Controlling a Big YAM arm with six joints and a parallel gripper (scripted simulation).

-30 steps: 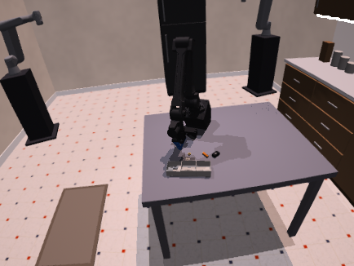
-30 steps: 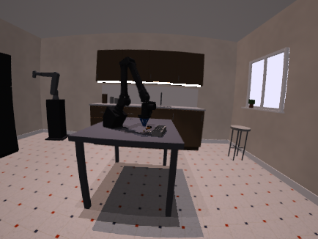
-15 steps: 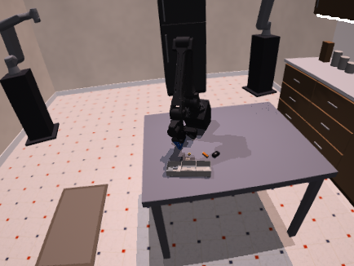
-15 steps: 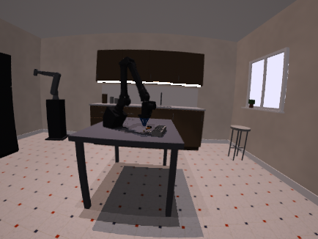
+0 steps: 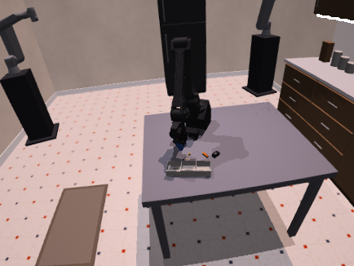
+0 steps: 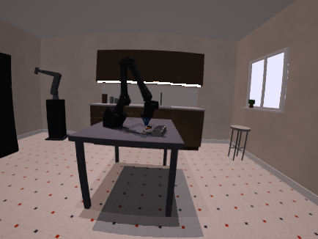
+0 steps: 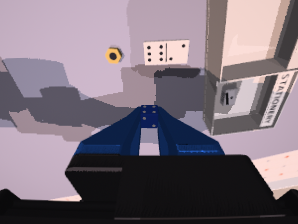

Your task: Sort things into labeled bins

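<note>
Now: the white domino 4 cm ahead of my hand, 2 cm to the left of it and 7 cm below it. Round my hand: small brass nut 1 cm behind, 5 cm to the left, 7 cm below; then orange cylinder 4 cm ahead, 14 cm to the left, 7 cm below; then blue die right at my hand.
</note>
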